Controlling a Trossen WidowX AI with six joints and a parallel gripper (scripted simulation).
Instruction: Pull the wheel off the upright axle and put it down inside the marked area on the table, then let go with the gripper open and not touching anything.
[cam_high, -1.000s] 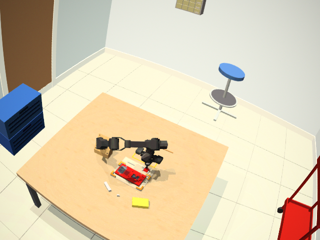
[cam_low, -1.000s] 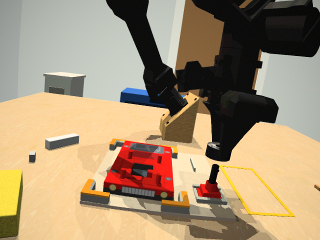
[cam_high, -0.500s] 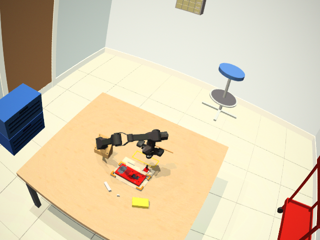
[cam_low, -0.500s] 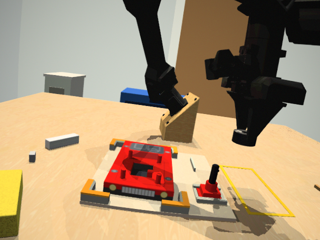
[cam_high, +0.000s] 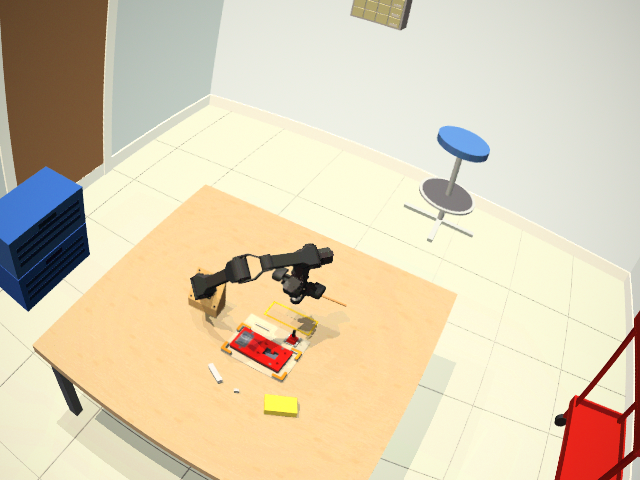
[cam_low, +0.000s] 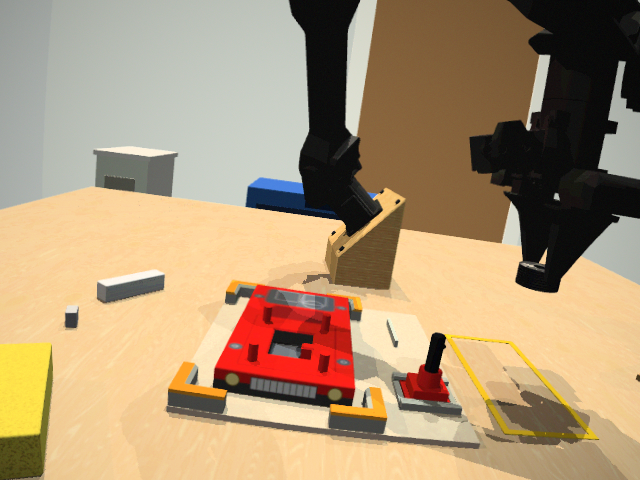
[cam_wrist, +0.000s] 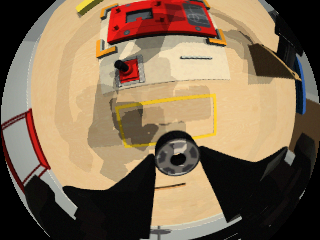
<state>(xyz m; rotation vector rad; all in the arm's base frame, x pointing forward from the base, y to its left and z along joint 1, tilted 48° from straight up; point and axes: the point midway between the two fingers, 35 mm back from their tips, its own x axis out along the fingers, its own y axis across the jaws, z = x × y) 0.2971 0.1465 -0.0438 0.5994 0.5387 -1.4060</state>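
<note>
Right now the black axle is 10 cm to the right of my gripper tip, 7 cm below it and 5 cm ahead of it. Also, from my gripper tip: grey bar: 41 cm to the right, 10 cm below, 10 cm behind; then thin stick: 17 cm to the left, 10 cm below, 6 cm ahead; then black wheel: right at my gripper tip.
</note>
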